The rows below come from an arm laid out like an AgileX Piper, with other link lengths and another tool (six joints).
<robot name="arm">
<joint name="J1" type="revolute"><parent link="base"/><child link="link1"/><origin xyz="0.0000 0.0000 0.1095" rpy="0.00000 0.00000 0.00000"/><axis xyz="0 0 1"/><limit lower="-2.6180" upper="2.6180"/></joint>
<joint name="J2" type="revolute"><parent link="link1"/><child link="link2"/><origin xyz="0.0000 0.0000 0.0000" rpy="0.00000 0.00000 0.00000"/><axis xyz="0 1 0"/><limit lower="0.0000" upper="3.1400"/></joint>
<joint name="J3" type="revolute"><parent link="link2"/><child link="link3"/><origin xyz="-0.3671 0.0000 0.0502" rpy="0.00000 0.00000 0.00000"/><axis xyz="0 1 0"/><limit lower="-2.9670" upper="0.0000"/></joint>
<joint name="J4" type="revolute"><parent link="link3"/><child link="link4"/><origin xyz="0.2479 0.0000 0.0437" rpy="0.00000 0.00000 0.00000"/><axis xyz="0.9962 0 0.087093"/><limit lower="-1.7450" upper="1.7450"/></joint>
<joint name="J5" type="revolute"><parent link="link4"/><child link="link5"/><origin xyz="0.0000 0.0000 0.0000" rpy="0.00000 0.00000 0.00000"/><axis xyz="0 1 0"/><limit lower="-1.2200" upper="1.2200"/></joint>
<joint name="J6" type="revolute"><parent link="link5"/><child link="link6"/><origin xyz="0.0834 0.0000 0.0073" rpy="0.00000 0.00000 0.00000"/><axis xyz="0.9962 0 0.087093"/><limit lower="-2.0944" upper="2.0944"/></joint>
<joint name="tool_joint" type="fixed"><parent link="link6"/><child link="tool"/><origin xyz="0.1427 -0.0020 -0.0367" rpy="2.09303 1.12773 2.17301"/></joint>
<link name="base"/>
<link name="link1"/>
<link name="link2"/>
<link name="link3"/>
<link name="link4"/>
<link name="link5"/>
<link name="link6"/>
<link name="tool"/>
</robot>
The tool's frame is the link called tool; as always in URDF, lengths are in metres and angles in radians.
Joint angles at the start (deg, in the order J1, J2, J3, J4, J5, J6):
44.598 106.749 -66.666 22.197 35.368 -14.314
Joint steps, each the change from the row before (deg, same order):
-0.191 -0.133 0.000 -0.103 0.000 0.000
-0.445 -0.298 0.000 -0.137 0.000 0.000
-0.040 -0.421 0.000 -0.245 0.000 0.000
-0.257 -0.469 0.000 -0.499 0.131 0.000
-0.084 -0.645 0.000 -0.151 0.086 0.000
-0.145 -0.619 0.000 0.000 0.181 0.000
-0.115 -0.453 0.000 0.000 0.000 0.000
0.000 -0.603 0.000 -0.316 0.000 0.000
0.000 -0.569 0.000 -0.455 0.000 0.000
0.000 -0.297 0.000 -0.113 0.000 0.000
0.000 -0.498 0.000 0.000 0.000 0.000
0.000 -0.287 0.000 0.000 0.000 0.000
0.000 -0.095 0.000 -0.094 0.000 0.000
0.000 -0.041 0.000 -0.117 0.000 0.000
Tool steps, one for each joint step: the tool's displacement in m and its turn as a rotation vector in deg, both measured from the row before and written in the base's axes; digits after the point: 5 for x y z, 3 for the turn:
0.00125 -0.00108 0.00087 0.033 -0.154 -0.132
0.00272 -0.00229 0.00201 0.127 -0.292 -0.367
0.00064 -0.00073 0.00281 0.147 -0.443 0.099
0.00177 -0.00258 0.00291 -0.039 -0.518 0.062
0.00039 -0.00092 0.00441 0.311 -0.484 0.025
0.00012 -0.00106 0.00428 0.335 -0.302 -0.090
0.00057 -0.00058 0.00319 0.311 -0.329 -0.115
0.00041 -0.00084 0.00403 0.218 -0.623 0.166
0.00062 -0.00119 0.00369 0.107 -0.681 0.235
0.00011 -0.00034 0.00201 0.133 -0.283 0.058
-0.00015 -0.00014 0.00350 0.342 -0.362 0.000
-0.00009 -0.00009 0.00202 0.197 -0.209 0.000
0.00012 -0.00025 0.00060 0.006 -0.125 0.047
0.00018 -0.00029 0.00021 -0.046 -0.100 0.058

